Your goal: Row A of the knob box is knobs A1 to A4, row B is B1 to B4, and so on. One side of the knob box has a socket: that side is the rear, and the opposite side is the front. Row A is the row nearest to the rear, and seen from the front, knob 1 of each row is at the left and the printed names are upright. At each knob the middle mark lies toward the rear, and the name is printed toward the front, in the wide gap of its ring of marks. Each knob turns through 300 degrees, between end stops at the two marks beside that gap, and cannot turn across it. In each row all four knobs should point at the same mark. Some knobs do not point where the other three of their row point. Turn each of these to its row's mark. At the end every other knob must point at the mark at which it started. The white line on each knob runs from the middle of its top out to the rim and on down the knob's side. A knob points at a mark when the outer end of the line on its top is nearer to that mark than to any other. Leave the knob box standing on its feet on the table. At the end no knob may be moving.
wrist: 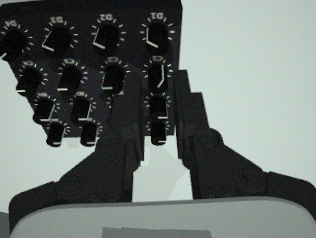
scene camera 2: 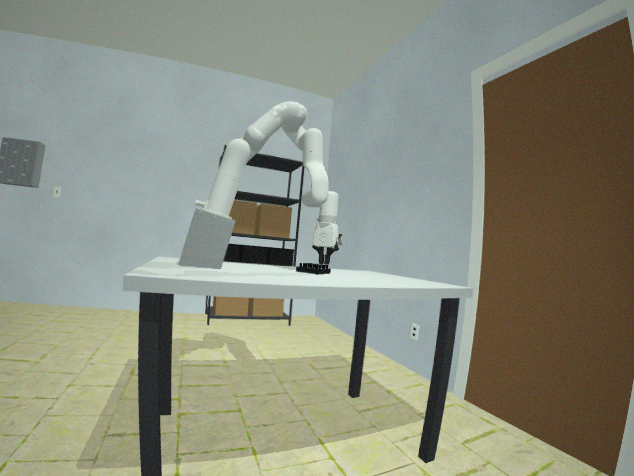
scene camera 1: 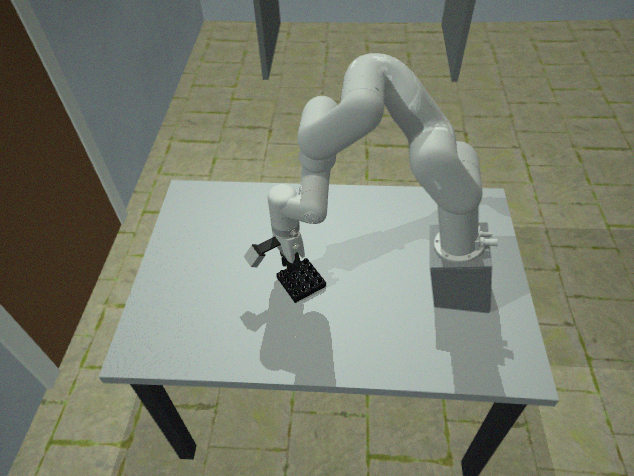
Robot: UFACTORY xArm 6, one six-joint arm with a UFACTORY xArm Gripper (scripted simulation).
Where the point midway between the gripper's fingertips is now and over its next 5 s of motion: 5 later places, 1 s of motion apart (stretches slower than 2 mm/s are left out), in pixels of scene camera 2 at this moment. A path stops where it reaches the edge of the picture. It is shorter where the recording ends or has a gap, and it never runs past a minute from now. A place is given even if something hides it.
My gripper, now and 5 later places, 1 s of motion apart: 323, 264; 323, 266; 324, 259; 324, 257; 324, 255; 324, 253
